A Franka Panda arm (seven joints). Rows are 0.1 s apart.
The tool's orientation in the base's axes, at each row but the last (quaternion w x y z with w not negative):
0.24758 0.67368 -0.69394 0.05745
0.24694 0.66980 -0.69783 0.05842
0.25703 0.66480 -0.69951 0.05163
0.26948 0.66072 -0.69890 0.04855
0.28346 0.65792 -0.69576 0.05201
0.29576 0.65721 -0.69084 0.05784
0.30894 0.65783 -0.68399 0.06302
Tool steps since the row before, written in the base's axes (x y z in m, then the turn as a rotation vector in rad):
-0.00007 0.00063 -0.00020 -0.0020 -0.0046 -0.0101
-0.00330 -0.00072 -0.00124 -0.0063 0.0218 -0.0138
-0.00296 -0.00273 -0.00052 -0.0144 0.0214 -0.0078
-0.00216 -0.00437 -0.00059 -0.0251 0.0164 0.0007
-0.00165 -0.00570 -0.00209 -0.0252 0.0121 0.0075
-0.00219 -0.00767 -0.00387 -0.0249 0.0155 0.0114
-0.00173 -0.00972 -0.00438 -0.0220 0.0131 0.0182
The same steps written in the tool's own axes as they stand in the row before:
-0.00066 0.00007 -0.00007 -0.0001 -0.0010 0.0112
0.00006 0.00280 0.00226 -0.0257 0.0047 0.0047
0.00220 0.00239 0.00244 -0.0229 0.0140 0.0021
0.00362 0.00135 0.00303 -0.0149 0.0260 0.0003
0.00404 0.00020 0.00482 -0.0079 0.0276 -0.0034
0.00474 -0.00012 0.00749 -0.0090 0.0290 -0.0083
0.00606 -0.00101 0.00889 -0.0033 0.0281 -0.0136

